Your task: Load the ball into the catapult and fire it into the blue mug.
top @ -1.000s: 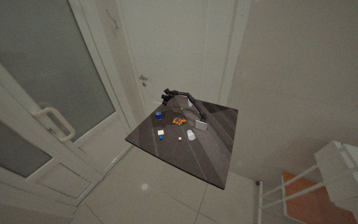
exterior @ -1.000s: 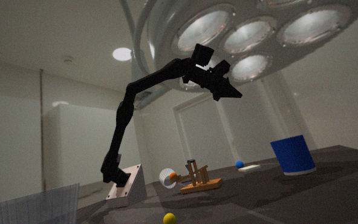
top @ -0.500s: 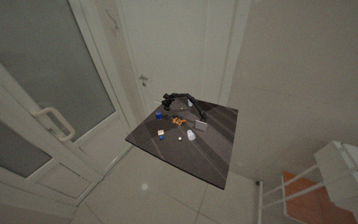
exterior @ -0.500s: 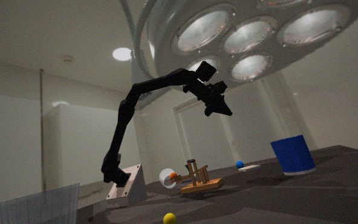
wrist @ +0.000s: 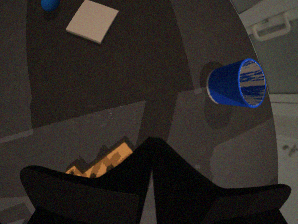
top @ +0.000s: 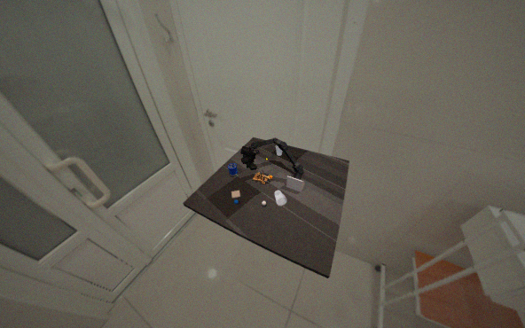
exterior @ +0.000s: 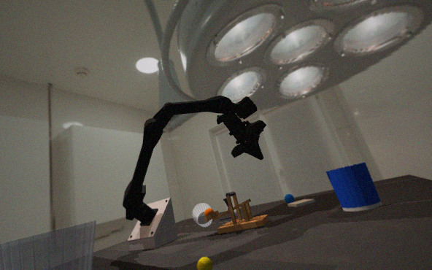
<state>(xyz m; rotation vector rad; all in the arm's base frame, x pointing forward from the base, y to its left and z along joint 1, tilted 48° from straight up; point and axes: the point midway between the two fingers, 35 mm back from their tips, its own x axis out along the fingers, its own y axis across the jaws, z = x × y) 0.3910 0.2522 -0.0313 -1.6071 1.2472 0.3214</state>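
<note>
The orange ball is 18 cm behind my gripper tip, 13 cm to the right of it and 13 cm below it. From my gripper tip the other things lie so: flat block 20 cm to the left, 18 cm below; wooden catapult 14 cm below, 11 cm behind, 9 cm to the right; blue mug 22 cm ahead, 16 cm below, 2 cm to the right.
</note>
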